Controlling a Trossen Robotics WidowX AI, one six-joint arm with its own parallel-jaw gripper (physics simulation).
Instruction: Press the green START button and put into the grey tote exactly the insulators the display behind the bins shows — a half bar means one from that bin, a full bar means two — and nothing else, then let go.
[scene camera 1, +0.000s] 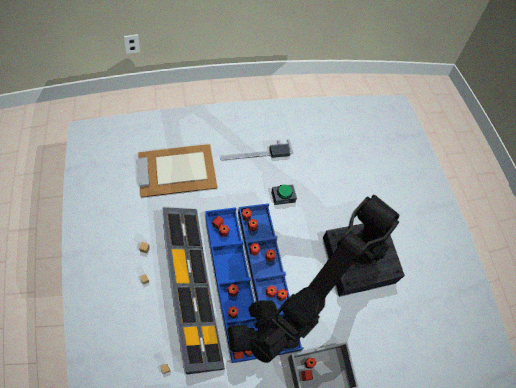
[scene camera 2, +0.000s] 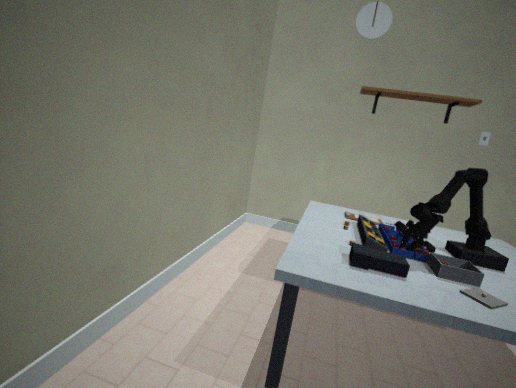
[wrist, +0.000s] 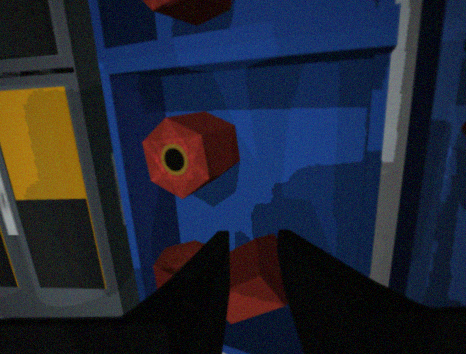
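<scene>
My gripper (wrist: 253, 241) (scene camera 1: 242, 346) is down in the nearest left compartment of the blue bins (scene camera 1: 229, 258) and is shut on a red insulator (wrist: 253, 281). A second insulator (wrist: 172, 260) lies touching it, partly behind the left finger. A third insulator (wrist: 186, 154), with a yellow-ringed hole, lies further in. The display (scene camera 1: 167, 231) beside the bins shows a half yellow bar (scene camera 1: 180, 265) in the second row and a full bar (scene camera 1: 200, 335) in the fourth. The grey tote (scene camera 1: 346, 362) holds two red insulators (scene camera 1: 310, 362). The green button (scene camera 1: 285, 191) stands behind the bins.
A brown clipboard (scene camera 1: 177, 186) and a dark tool with a grey blade (scene camera 1: 279, 150) lie at the back. Small wooden cubes (scene camera 1: 144, 247) lie left of the display. The arm's black base (scene camera 1: 372, 273) stands right of the bins. Other compartments hold more insulators.
</scene>
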